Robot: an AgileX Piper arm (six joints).
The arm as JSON. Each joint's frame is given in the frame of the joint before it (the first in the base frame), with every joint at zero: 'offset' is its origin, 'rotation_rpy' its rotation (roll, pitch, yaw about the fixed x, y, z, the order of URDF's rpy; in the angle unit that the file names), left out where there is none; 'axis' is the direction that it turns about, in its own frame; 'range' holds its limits. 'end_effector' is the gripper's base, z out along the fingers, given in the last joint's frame.
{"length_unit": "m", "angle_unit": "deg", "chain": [
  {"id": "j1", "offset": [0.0, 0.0, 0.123], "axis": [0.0, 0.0, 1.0], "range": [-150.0, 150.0]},
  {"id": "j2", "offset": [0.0, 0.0, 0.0], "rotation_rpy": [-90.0, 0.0, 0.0], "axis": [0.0, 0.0, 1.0], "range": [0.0, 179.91]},
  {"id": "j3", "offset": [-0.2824, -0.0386, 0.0], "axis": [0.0, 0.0, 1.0], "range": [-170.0, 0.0]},
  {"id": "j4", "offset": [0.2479, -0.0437, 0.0], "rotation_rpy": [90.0, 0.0, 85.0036], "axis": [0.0, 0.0, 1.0], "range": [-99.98, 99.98]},
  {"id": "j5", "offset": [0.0, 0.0, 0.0], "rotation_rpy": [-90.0, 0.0, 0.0], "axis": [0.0, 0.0, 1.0], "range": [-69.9, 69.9]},
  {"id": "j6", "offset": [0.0, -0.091, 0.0], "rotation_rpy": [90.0, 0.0, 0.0], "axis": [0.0, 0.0, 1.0], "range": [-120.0, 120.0]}
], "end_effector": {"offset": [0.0, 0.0, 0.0]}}
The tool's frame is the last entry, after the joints.
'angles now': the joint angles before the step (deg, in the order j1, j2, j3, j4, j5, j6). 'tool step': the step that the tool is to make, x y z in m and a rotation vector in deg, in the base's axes. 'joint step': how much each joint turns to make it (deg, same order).
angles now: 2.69 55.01 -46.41 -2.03 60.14 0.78
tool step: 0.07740 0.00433 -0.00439 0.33 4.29 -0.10
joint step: 0.00 18.00 -11.29 0.47 -2.44 0.13
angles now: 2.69 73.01 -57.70 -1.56 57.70 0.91
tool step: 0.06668 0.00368 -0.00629 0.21 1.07 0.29
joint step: 0.00 13.97 -12.05 0.40 -0.86 -0.38
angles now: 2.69 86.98 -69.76 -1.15 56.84 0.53
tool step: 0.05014 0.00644 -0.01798 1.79 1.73 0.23
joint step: 0.20 11.02 -9.34 2.11 -0.04 -0.53
